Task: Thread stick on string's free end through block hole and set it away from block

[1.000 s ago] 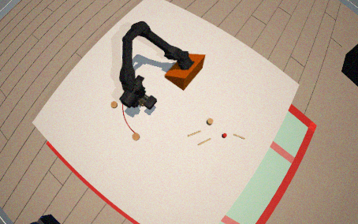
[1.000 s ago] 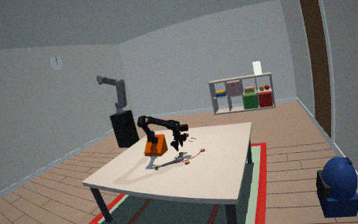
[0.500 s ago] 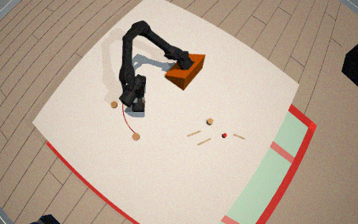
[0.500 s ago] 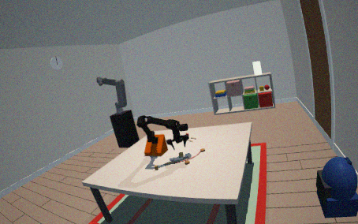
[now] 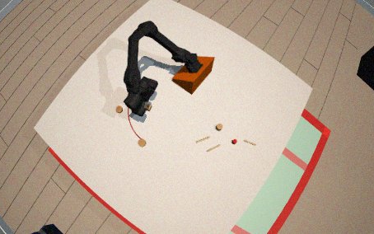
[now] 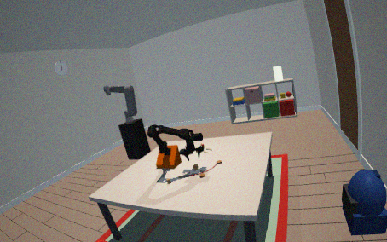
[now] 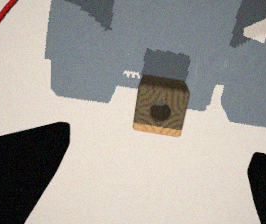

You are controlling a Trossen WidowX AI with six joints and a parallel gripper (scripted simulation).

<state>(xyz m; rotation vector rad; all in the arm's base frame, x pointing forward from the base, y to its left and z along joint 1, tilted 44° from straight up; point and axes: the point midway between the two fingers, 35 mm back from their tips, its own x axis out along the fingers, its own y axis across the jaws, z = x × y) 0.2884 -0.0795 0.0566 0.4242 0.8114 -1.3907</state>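
My gripper tip is now 6 cm above the wooden block. From my gripper tip the other things lie so: round wooden button 17 cm ahead, 9 cm to the left, 7 cm below; then thin wooden stick 13 cm to the right, 7 cm below, 4 cm behind.
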